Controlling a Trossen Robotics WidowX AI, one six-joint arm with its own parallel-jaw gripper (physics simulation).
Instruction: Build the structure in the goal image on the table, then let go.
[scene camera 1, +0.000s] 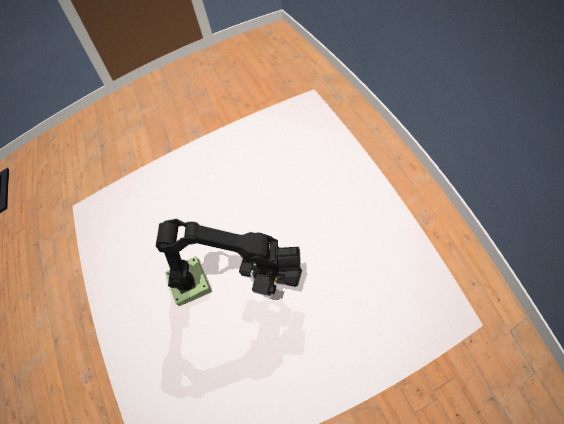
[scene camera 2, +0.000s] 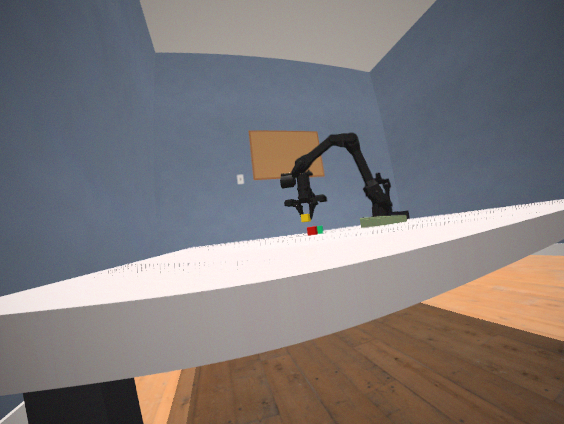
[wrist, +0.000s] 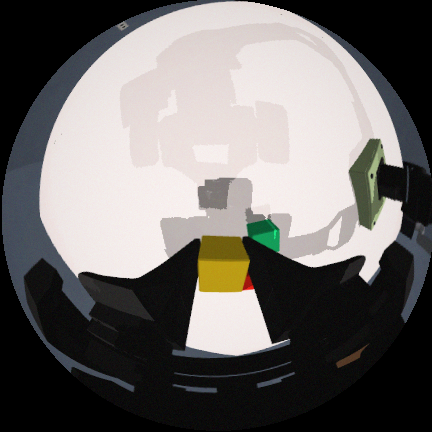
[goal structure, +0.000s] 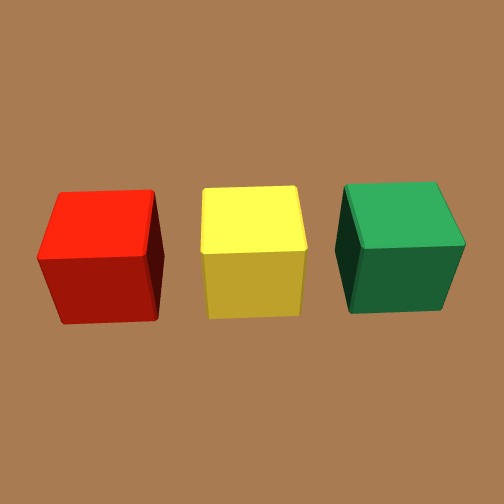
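Seen in the pictures: gripper, fingertip midpoint: (scene camera 1: 274, 280) (scene camera 2: 307, 219) (wrist: 220, 242); arm's base, link origin: (scene camera 1: 185, 283) (scene camera 2: 381, 216) (wrist: 380, 177).
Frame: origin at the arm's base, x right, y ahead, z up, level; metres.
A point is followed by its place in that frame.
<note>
My gripper (scene camera 2: 306, 217) {x 0.146, y 0.288, z 0.031 m} (wrist: 220, 242) {x 0.146, y 0.288, z 0.031 m} is shut on a yellow cube, with one finger on each side of it. The yellow cube (scene camera 2: 305, 218) {x 0.121, y 0.306, z 0.037 m} (wrist: 223, 265) {x 0.144, y 0.289, z 0.056 m} is held above the table; a small yellow bit (scene camera 1: 276, 279) {x 0.154, y 0.294, z 0.055 m} of it shows in scene camera 1. A red cube (scene camera 2: 312, 230) {x 0.030, y 0.322, z -0.017 m} (wrist: 248, 283) {x 0.049, y 0.321, z -0.003 m} is on the table below the gripper; in the wrist view it is mostly hidden behind the yellow cube and a finger. A green cube (scene camera 2: 320, 229) {x 0.072, y 0.266, z -0.018 m} (wrist: 264, 236) {x 0.101, y 0.261, z -0.003 m} is on the table, to the right of the red one in scene camera 2. Whether red and green touch is unclear.
The arm stands on a green base plate (scene camera 1: 200, 285) {x 0.035, y 0.048, z 0.005 m} (scene camera 2: 384, 221) {x -0.083, y 0.059, z -0.021 m} (wrist: 367, 195) {x 0.011, y 0.073, z -0.002 m} on the white table (scene camera 1: 350, 200) {x -0.031, y 0.672, z -0.035 m} (scene camera 2: 225, 270) {x -0.581, y 0.675, z -0.035 m} (wrist: 125, 200) {x 0.255, y 0.374, z -0.035 m}. Wood floor (scene camera 1: 200, 90) shows around the table in scene camera 1. A brown board (scene camera 2: 280, 150) is on the wall behind.
</note>
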